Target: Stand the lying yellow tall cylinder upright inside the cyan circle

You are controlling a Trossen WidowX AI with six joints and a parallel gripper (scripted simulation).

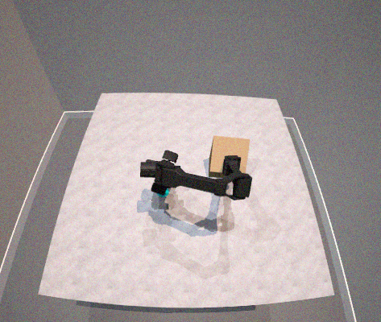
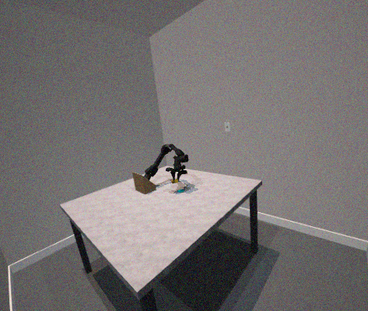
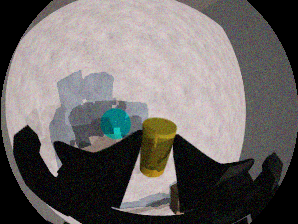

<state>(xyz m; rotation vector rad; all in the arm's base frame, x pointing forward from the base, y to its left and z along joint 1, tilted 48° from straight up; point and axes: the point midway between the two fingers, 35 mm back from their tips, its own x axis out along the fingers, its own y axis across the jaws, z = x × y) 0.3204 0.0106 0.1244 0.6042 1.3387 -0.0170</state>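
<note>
My gripper tip is 11 cm above the cyan circle and 4 cm to the right of it. Round my gripper tip: yellow tall cylinder 2 cm behind, 1 cm below.
</note>
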